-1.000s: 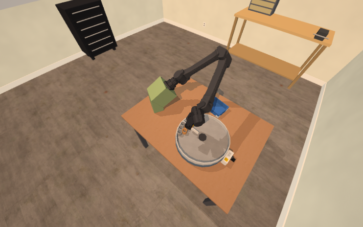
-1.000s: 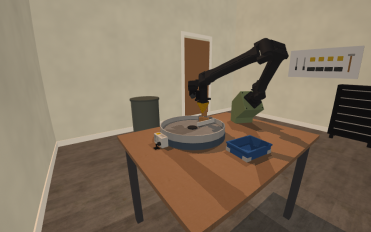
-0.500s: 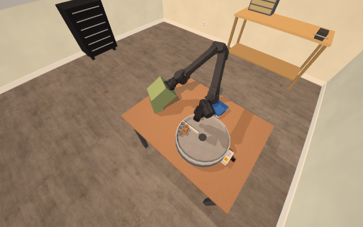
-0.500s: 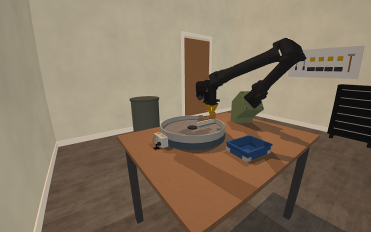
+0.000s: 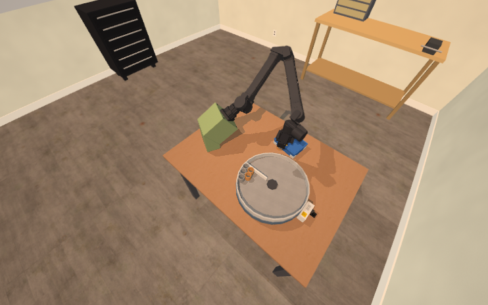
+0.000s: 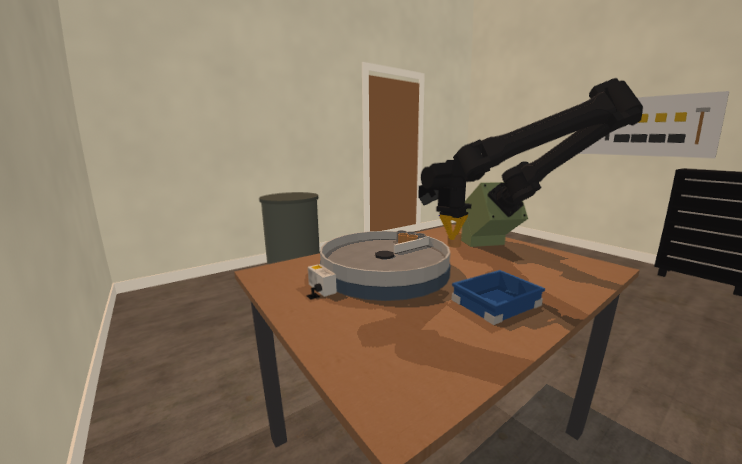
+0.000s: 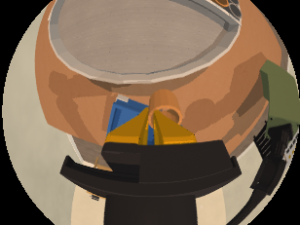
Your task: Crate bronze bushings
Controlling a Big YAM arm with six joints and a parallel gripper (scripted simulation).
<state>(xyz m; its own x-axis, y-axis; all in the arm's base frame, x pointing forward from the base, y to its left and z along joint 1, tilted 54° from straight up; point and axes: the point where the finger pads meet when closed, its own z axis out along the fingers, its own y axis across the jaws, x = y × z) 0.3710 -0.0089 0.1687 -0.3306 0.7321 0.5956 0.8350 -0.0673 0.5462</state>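
My gripper is now 3 cm past the blue crate, 15 cm to the right of it and 13 cm above it. The rest, counted from my hand: grey turning table (11 cm ahead, 20 cm to the right, 10 cm below).
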